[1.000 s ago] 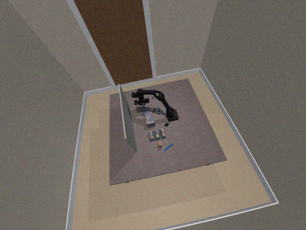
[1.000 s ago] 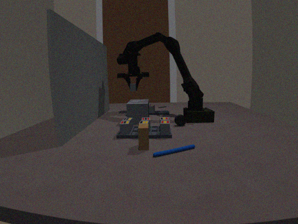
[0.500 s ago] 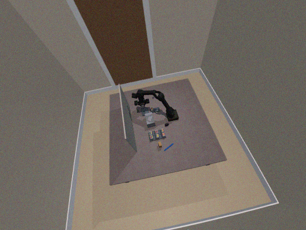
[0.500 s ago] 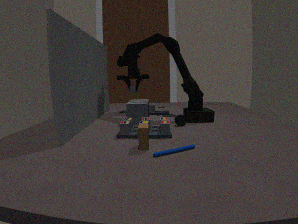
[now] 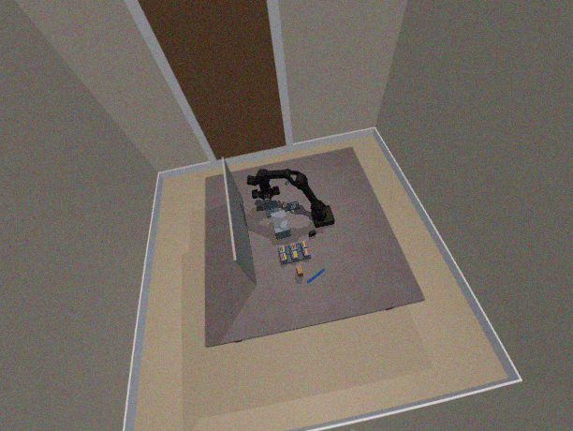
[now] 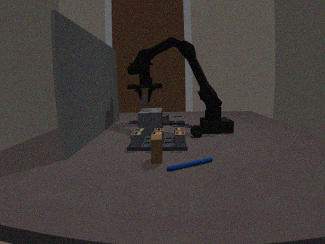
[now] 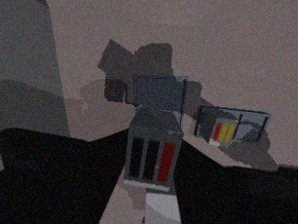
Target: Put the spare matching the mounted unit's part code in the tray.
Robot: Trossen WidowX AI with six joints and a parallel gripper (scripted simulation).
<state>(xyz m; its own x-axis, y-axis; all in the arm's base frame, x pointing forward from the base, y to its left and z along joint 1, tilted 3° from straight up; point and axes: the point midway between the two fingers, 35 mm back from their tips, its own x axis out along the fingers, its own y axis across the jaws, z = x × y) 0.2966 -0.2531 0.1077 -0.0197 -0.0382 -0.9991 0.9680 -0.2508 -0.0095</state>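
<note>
Now: the flat grey plate 120 mm below my gripper tip, 10 mm to the left of it and 10 mm behind it. The rest, counted from my gripper tip: mounted unit 200 mm to the left, 70 mm below, 10 mm behind; blue stick 600 mm to the left, 120 mm below, 90 mm behind; tall dark panel 230 mm ahead, 150 mm to the left, 100 mm above.
</note>
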